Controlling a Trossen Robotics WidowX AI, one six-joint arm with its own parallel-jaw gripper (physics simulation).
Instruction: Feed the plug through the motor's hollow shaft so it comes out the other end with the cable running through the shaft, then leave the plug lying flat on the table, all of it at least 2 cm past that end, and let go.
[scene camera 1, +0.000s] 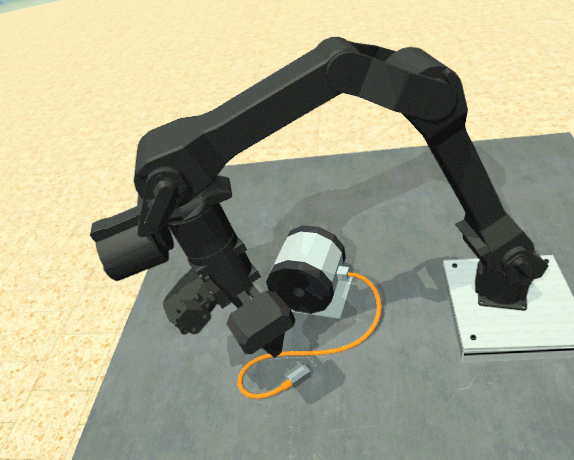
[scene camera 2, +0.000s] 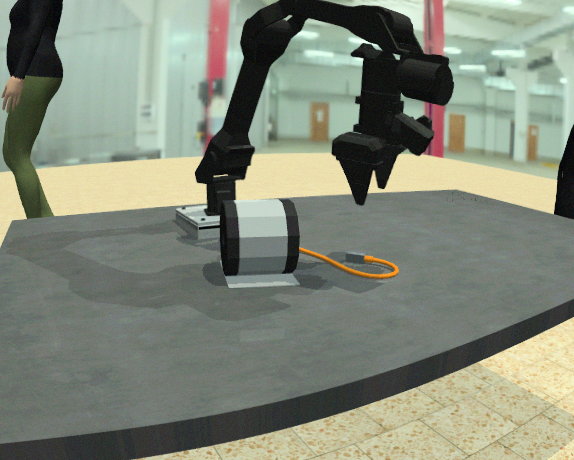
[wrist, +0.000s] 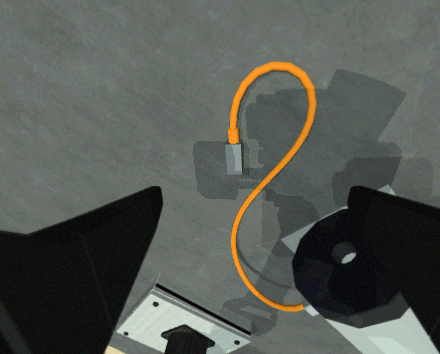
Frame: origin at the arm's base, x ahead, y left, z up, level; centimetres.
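Seen in the pictures: gripper, fingertip midpoint: (scene camera 2: 371, 196) (wrist: 254, 195); arm's base at its link origin: (scene camera 1: 501, 291) (wrist: 187, 337).
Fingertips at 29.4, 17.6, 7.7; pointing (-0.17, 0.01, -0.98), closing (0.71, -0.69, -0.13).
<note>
Pixels of each thing's top centre, then the offset from my fingertips to it, as dx, dy, dz. Level surfaces: height alone.
- motor at its top centre: (wrist: 395, 346) (scene camera 2: 257, 201) (scene camera 1: 304, 246) -1.1, -16.5, -0.6
- grey plug at its top centre: (wrist: 233, 160) (scene camera 1: 298, 373) (scene camera 2: 356, 253) -3.2, -0.5, -9.4
- dark grey table at its surface level: dz -10.8
The motor (scene camera 1: 308, 265) (scene camera 2: 260, 235) (wrist: 334, 281), a white drum with black end caps, lies on its side on a small plate. Its shaft hole (scene camera 1: 299, 290) (wrist: 344, 253) is empty; light shows through it. The orange cable (scene camera 1: 376, 315) (scene camera 2: 349, 270) (wrist: 310, 105) leaves a connector at the motor's back and curves around the outside to the grey plug (scene camera 1: 298, 374) (scene camera 2: 355, 256) (wrist: 233, 159). The plug lies flat on the table in front of the motor's black face. My gripper (scene camera 1: 267, 347) (scene camera 2: 371, 193) (wrist: 254, 195) is open and empty, well above the plug and cable.
The arm's metal base plate (scene camera 1: 468, 310) (scene camera 2: 189, 216) (wrist: 148, 319) is bolted to the dark grey table (scene camera 1: 422, 411) (scene camera 2: 194, 365) behind the motor. The table's left edge (scene camera 1: 107, 360) is near the gripper.
</note>
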